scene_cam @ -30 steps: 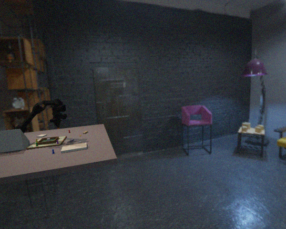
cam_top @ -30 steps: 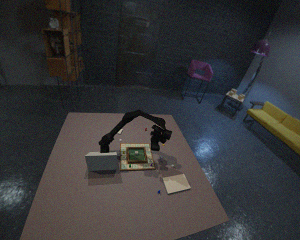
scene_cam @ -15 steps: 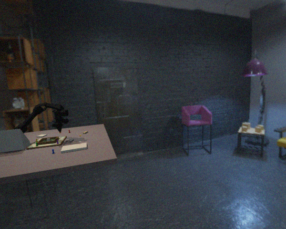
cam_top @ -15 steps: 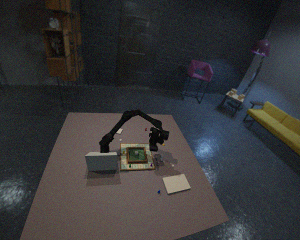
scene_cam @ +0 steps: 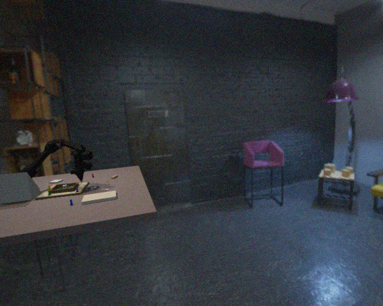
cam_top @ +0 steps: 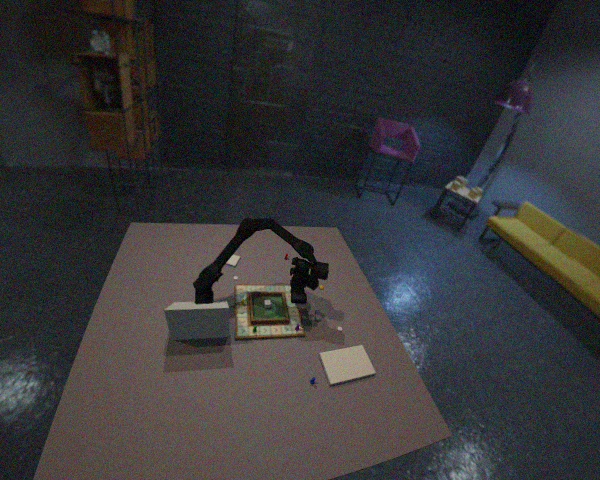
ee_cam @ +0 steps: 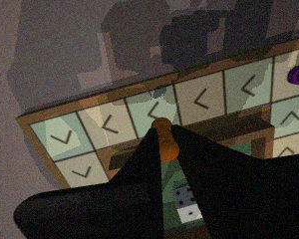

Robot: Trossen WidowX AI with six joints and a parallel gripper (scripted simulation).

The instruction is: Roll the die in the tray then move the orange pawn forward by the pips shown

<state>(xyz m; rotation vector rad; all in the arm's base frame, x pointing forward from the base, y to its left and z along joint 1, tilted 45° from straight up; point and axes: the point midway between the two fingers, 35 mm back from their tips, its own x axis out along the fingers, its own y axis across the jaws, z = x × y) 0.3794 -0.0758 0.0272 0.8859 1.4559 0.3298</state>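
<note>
The die is 120 mm behind my gripper tip, 30 mm below it and 10 mm to the left of it. The rest, counted from my gripper tip: green tray: 120 mm behind, 50 mm below; then purple pawn: 130 mm to the right, 30 mm below, 30 mm behind; then orange pawn: 10 mm above.
</note>
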